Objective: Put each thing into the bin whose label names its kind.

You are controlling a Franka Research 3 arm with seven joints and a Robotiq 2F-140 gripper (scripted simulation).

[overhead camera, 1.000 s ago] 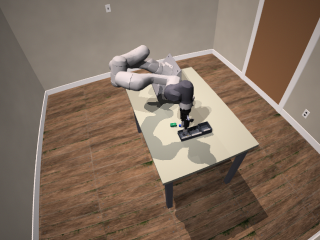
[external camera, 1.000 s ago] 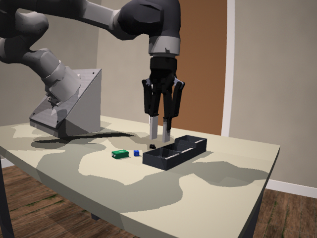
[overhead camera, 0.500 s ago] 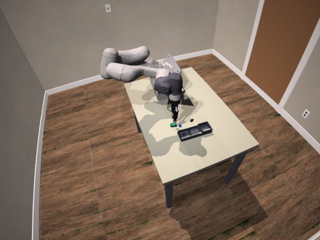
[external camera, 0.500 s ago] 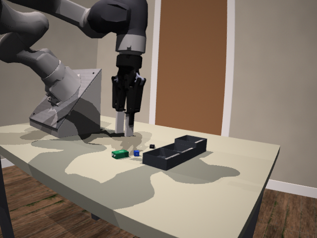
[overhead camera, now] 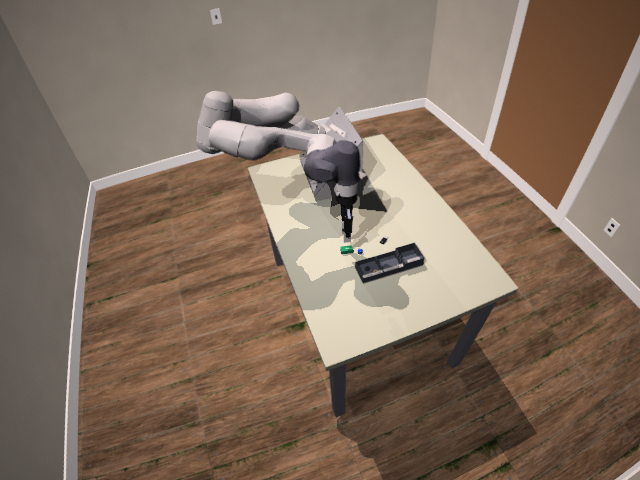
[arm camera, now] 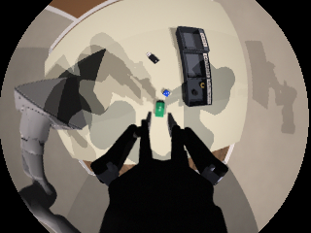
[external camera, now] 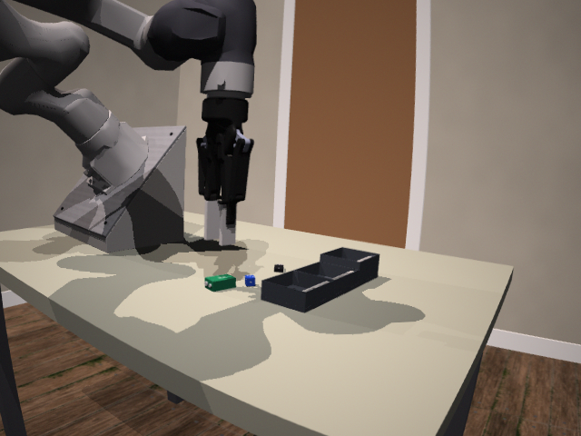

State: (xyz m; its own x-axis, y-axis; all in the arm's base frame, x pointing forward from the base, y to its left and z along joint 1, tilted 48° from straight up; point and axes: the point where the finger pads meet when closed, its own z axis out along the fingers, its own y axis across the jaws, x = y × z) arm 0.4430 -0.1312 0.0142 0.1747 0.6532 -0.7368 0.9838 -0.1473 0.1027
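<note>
My hand is 100 mm above the green block and 10 mm to the left of it. From my hand the other things lie so: tan ring: 150 mm ahead, 100 mm below, 70 mm to the left; then small blue cube: 100 mm below, 50 mm to the left, 30 mm ahead; then small black piece: 170 mm to the left, 110 mm below.
</note>
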